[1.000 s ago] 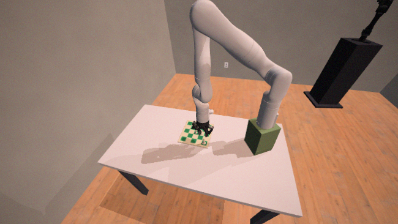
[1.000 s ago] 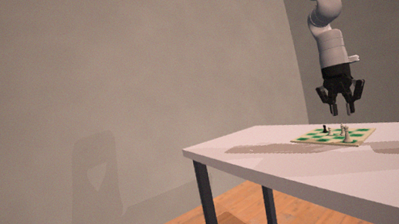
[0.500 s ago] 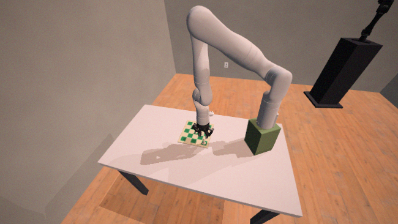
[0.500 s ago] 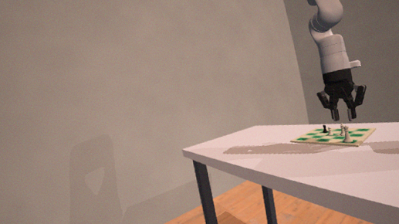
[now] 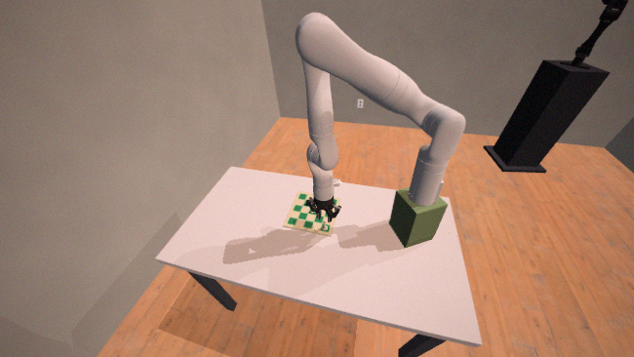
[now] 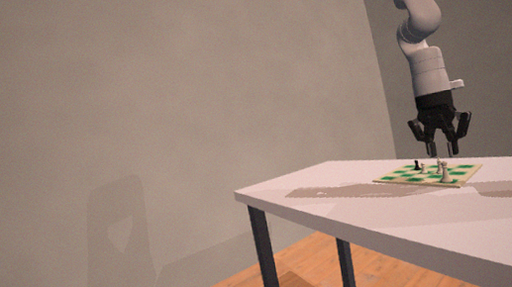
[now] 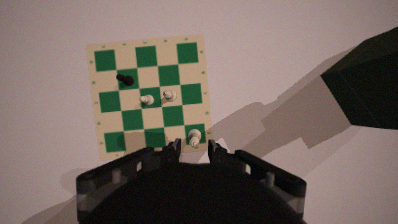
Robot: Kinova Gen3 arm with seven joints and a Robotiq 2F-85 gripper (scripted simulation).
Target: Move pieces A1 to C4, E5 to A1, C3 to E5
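My hand is 50 mm above the tall white piece. From my hand the other things lie so: black pawn: 90 mm ahead, 130 mm to the right, 70 mm below; chessboard: 60 mm ahead, 90 mm to the right, 80 mm below.
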